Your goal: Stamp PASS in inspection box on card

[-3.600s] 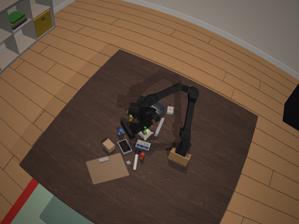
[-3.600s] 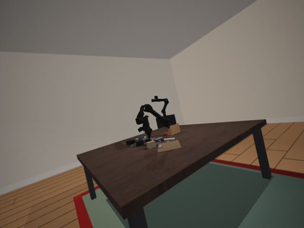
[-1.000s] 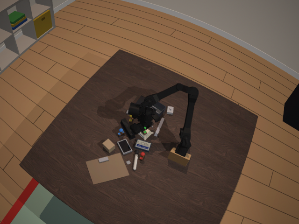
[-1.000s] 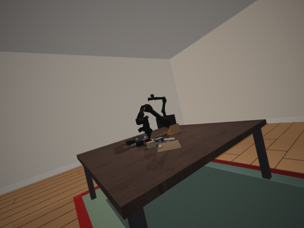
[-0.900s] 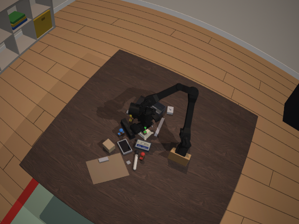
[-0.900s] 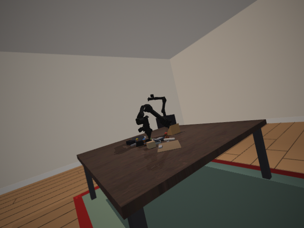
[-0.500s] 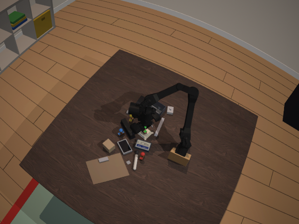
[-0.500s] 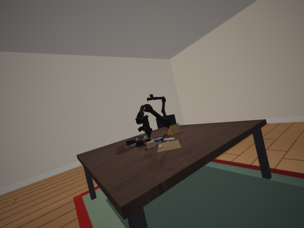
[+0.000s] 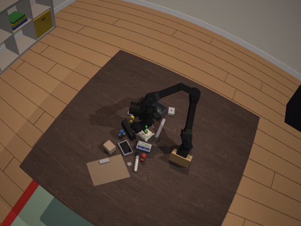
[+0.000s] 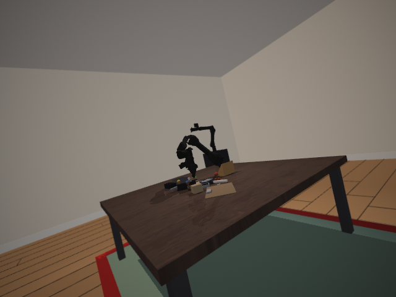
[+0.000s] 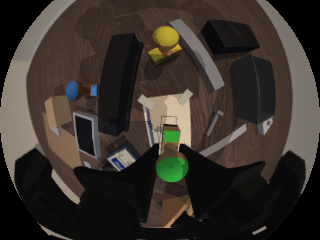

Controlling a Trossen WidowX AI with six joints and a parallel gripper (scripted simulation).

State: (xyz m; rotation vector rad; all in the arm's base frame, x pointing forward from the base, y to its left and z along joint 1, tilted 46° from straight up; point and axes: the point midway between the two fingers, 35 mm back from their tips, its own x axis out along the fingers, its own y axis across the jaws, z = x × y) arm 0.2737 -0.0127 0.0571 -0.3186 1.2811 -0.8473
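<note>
My gripper tip is now 50 mm above the cream card. Round my gripper tip: green-knobbed stamp (right at my gripper tip); black bar (90 mm ahead, 40 mm to the left, 30 mm below); blue-labelled box (90 mm to the left, 50 mm behind, 40 mm below).
</note>
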